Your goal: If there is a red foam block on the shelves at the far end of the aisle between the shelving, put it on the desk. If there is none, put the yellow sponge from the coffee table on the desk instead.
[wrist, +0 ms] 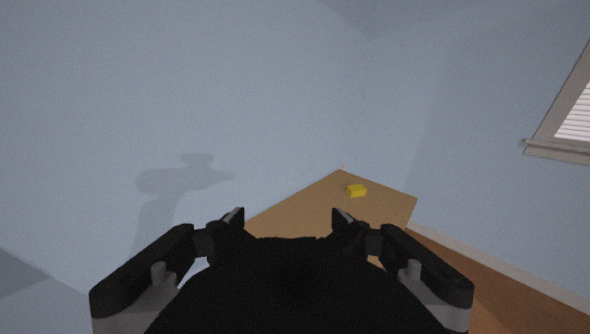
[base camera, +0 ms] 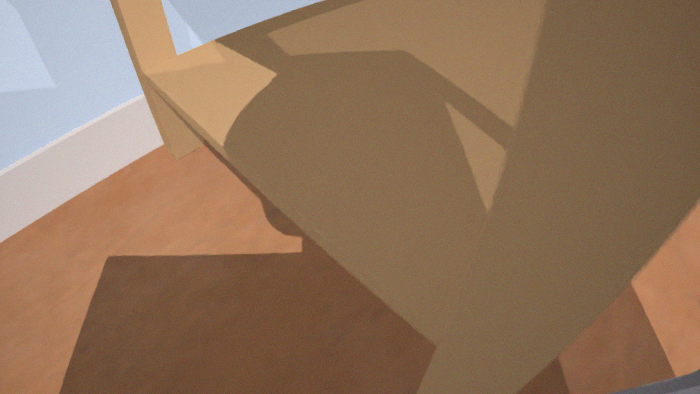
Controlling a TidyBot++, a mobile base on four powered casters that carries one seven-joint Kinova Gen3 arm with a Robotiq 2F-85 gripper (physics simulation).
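Places are measured from the arm's base along level axes (x ahead, y left, z up), in metres.
Pixels of known places: gripper, between the fingertips: [wrist: 288, 217].
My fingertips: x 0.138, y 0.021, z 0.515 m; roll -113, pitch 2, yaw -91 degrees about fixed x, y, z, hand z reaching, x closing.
Observation:
Ahead of a thing's pixels: the offset from my fingertips to its top centre. "spot": to the spot under its first point. Level surfaces: height alone.
The yellow sponge {dx +0.673, dy -0.417, dz -0.416 m} [wrist: 356, 190] lies on the wooden coffee table {dz -0.461 m} [wrist: 295, 215], near the table's far corner in the wrist view. My gripper [wrist: 288, 217] is open and empty, its fingertips wide apart; the sponge shows beyond and to the right of them. In the base camera view the coffee table [base camera: 350, 175] stands very close, with a corner leg and a lower shelf in sight and my shadow across it. The desk, the shelving and a red foam block do not show in these views.
Blue walls [base camera: 30, 125] [wrist: 280, 100] with a white baseboard [base camera: 85, 135] [wrist: 500, 265] stand behind the table. A window with blinds {spot: dx +0.469, dy -1.272, dz +0.025 m} [wrist: 577, 120] is at the right in the wrist view. Brown floor {dz -0.911 m} [base camera: 150, 210] [wrist: 520, 300] shows beside the table.

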